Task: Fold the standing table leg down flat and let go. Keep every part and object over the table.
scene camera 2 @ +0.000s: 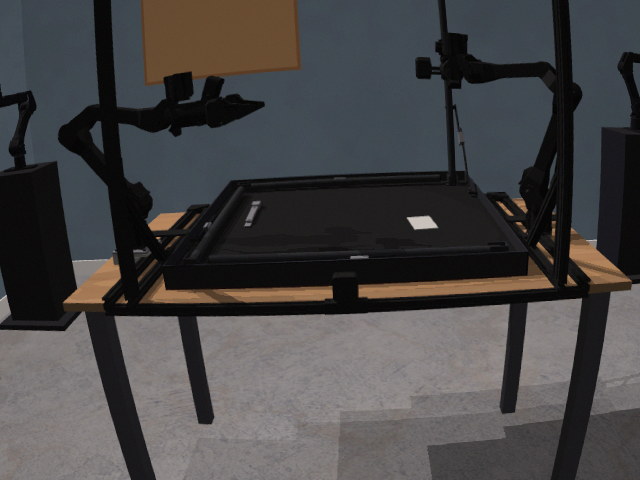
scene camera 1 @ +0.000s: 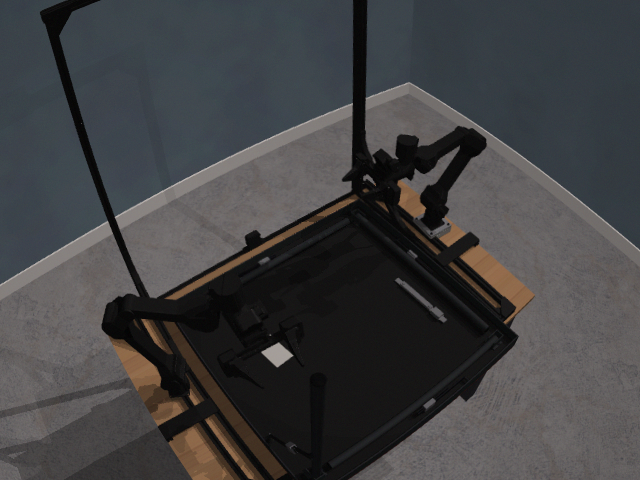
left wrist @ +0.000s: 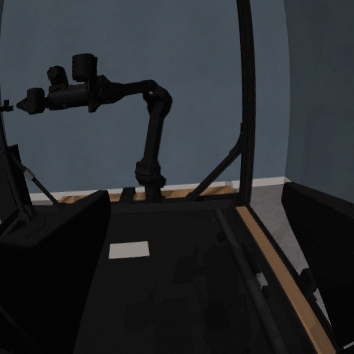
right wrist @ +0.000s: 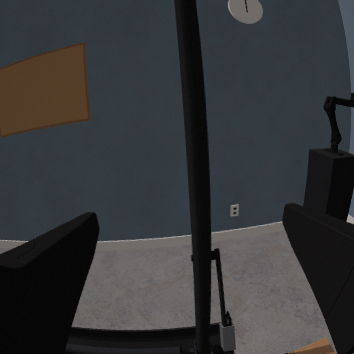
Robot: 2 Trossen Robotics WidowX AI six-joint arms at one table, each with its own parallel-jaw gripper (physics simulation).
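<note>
The black table leg stands upright at a corner of the upturned dark tabletop, near the bottom of scene camera 1. A thin folding brace with a light block joins it near its base. My right gripper is open and empty, high over the tabletop and pointed at the leg. In the right wrist view the leg shows upright between the two fingers and looks to be beyond their tips. My left gripper is open and empty, high at the opposite side.
Three legs lie flat along the tabletop's edges, one of them by the left arm's side. A grey bar and a white square lie on the panel. Tall black frame posts stand at the table.
</note>
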